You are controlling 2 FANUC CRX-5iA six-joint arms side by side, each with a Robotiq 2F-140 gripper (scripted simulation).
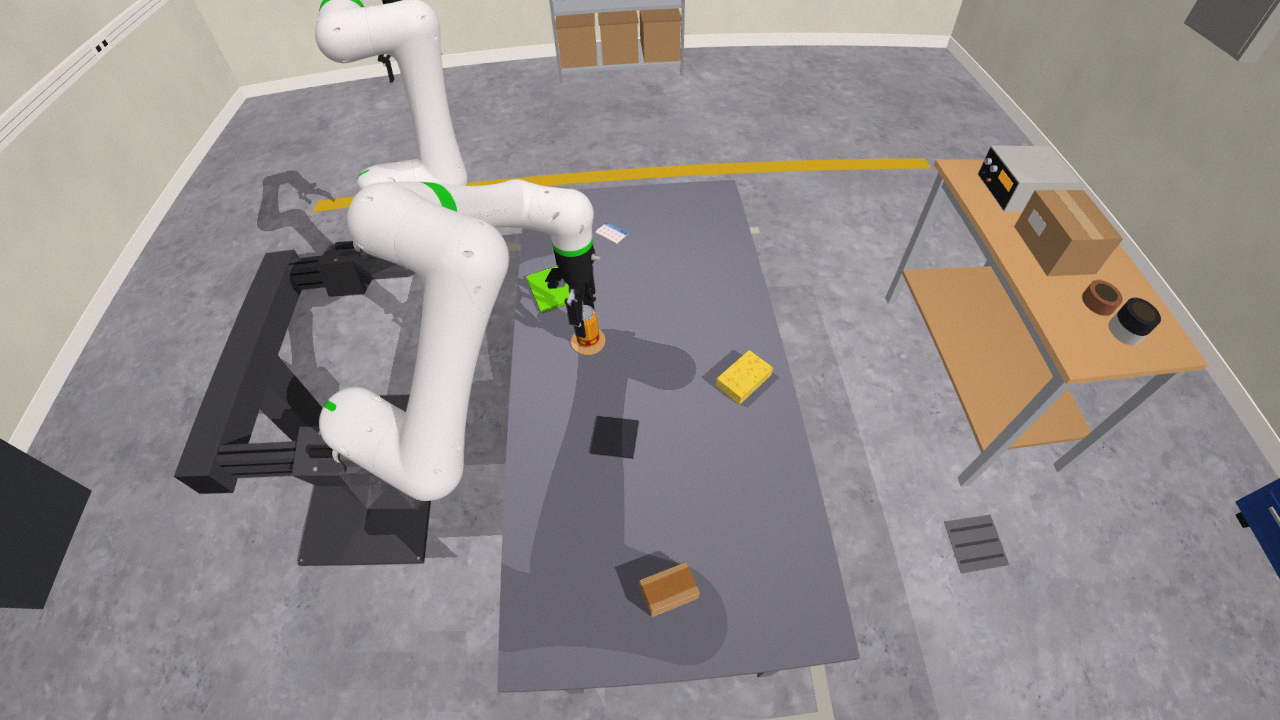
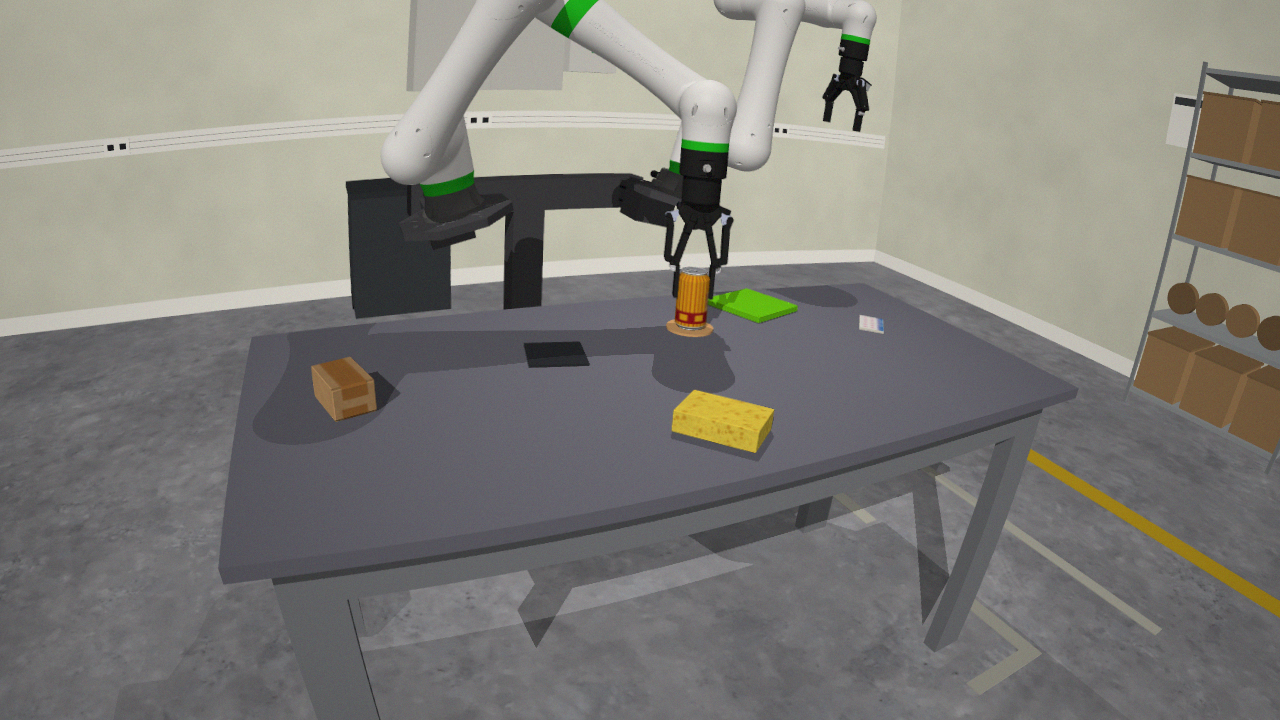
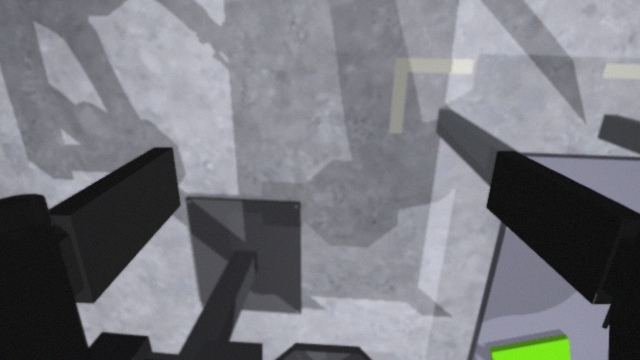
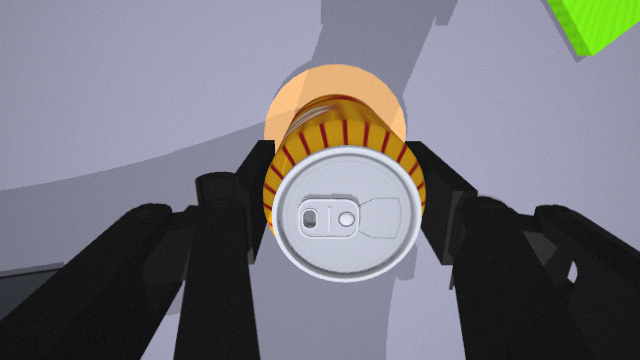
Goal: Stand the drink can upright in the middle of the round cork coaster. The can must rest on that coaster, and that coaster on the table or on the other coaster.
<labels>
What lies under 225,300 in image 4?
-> My right gripper.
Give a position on a flat green block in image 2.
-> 746,303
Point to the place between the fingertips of my right gripper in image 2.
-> At 692,296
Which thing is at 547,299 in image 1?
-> A flat green block.
</labels>
